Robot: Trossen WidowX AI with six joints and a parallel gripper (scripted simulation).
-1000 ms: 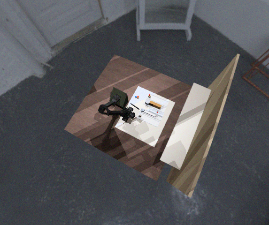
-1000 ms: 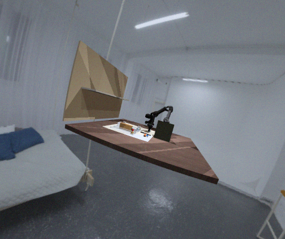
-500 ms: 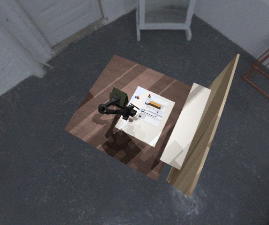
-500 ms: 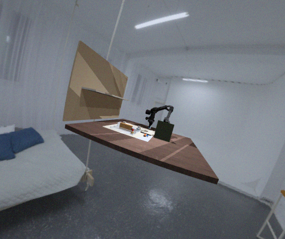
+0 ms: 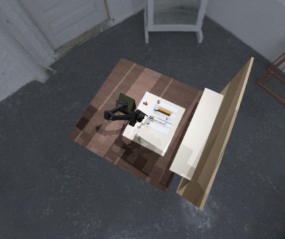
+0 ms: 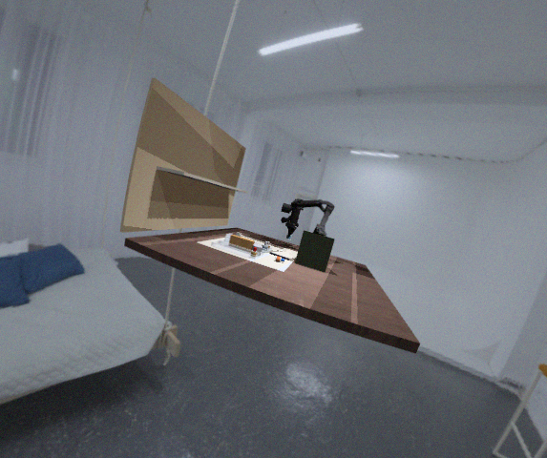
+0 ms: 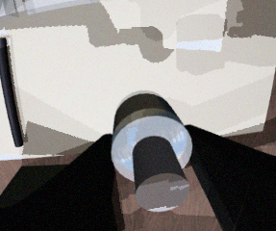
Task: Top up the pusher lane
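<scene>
Right now the thin black stick is 160 mm to the left of my gripper tip, 120 mm below it and 20 mm behind it. From my gripper tip the other things lie so: white lane fixture 240 mm ahead, 210 mm to the left, 110 mm below; white shelf 610 mm ahead, 240 mm above, 200 mm to the left.
</scene>
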